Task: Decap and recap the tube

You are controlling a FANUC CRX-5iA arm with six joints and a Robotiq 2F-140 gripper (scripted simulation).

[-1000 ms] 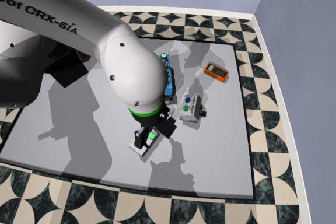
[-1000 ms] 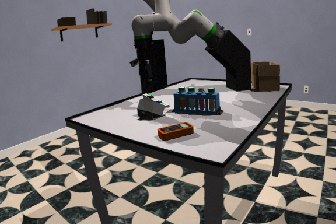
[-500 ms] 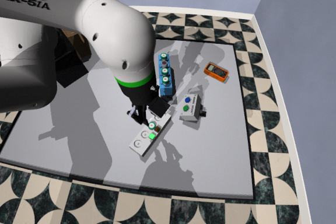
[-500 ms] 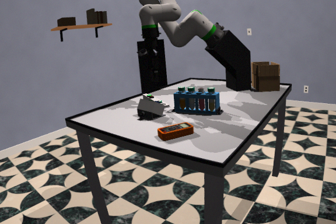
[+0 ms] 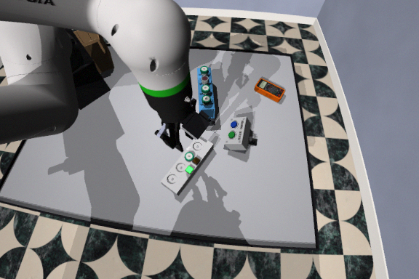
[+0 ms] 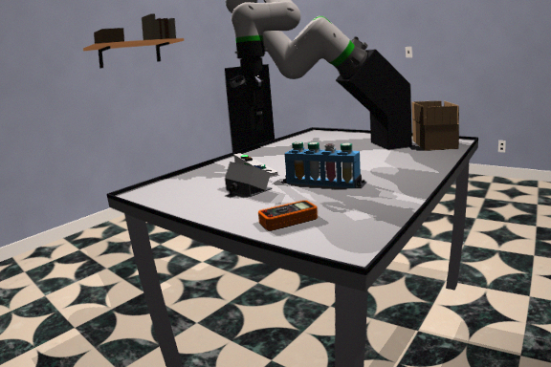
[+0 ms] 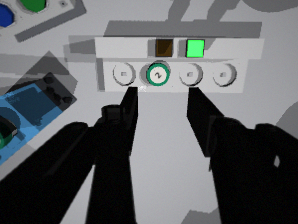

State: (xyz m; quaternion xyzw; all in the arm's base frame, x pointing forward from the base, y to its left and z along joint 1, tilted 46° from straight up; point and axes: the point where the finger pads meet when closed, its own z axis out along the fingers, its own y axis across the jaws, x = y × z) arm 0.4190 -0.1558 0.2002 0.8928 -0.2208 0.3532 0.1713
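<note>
The cap lies 17 cm below my hand. From my hand the other things lie so: green ready key (16 cm ahead, 11 cm below, 6 cm to the left); blue cycle key (18 cm ahead, 11 cm below, 10 cm to the left); key housing (19 cm ahead, 13 cm below, 7 cm to the left).
</note>
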